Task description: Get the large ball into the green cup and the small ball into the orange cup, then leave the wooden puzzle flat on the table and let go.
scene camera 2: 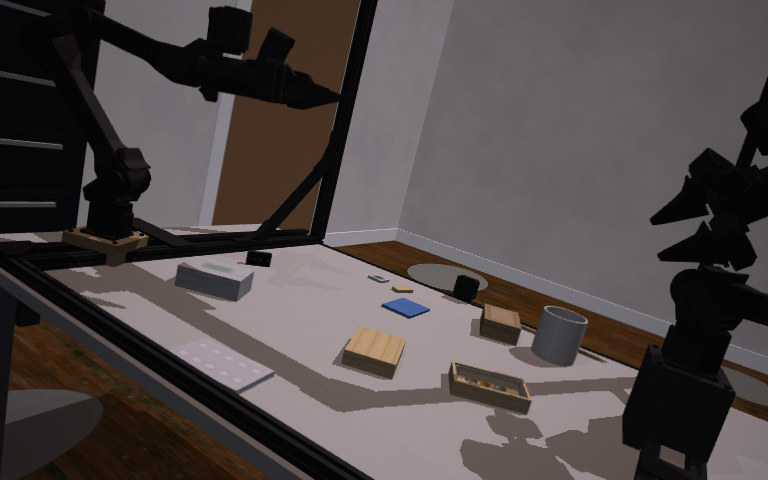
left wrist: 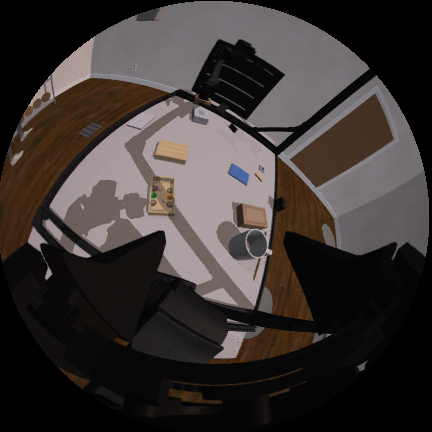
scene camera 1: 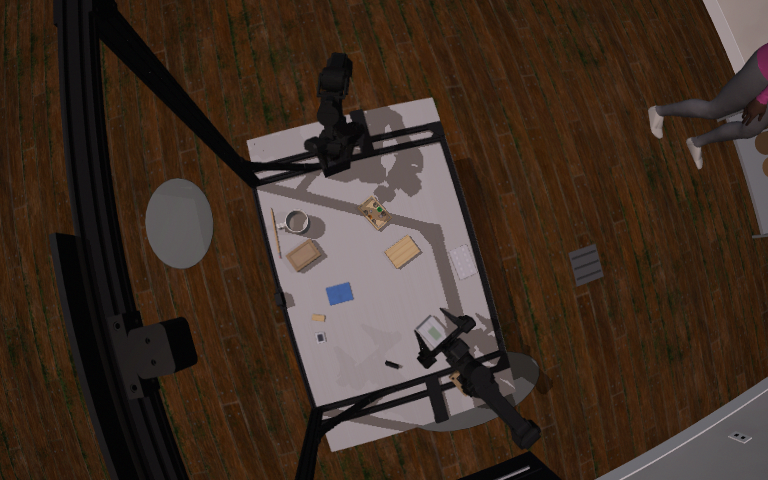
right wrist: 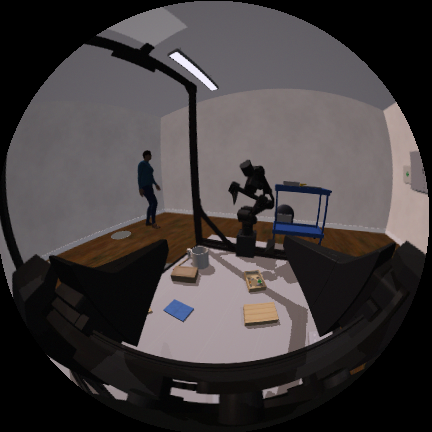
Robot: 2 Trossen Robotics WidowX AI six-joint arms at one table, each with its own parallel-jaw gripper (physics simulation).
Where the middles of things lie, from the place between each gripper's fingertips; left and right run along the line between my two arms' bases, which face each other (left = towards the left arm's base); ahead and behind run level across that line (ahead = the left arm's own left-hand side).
Scene:
The wooden puzzle (scene camera 2: 473,383) is 35 cm to the left of my right hand, 35 cm below it and 8 cm ahead of it.
Now: left hand 60 mm short of the wooden puzzle, 160 mm to the left of it and 260 mm above it.

